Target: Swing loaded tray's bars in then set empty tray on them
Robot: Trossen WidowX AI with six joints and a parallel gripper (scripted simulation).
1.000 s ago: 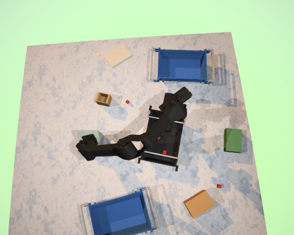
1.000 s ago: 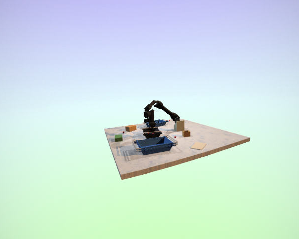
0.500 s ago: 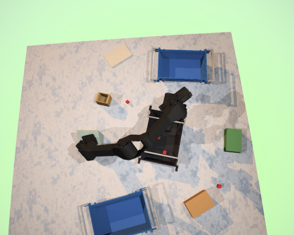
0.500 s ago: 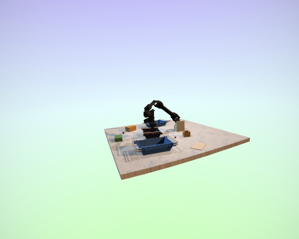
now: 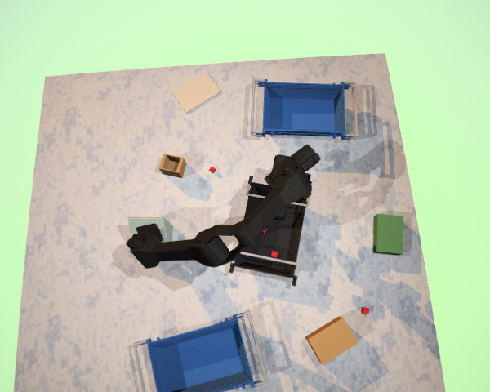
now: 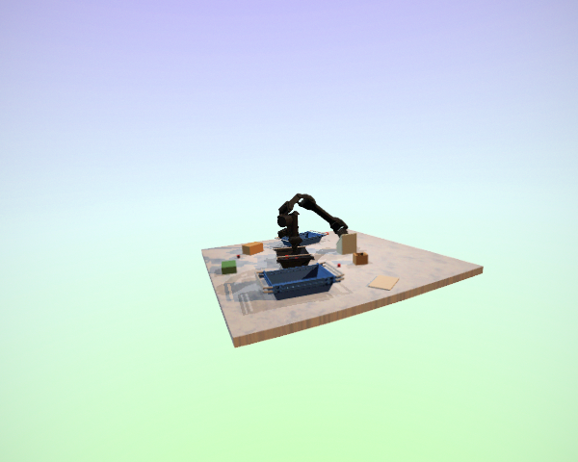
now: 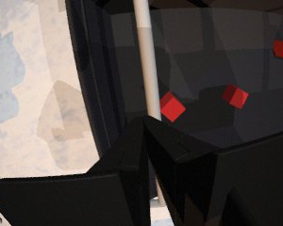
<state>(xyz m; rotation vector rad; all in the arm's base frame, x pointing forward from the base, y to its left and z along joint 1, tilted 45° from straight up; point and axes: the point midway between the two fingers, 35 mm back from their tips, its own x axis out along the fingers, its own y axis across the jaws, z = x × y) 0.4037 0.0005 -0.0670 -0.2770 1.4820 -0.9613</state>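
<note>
Right now the blue tray is 320 mm behind my gripper tip, 440 mm to the right of it and 40 mm below it. From my gripper tip the other things lie so: green block 320 mm ahead, 180 mm to the right, 70 mm below; brown box 320 mm behind, 180 mm to the left, 70 mm below; orange block 70 mm ahead, 450 mm to the right, 60 mm below.
</note>
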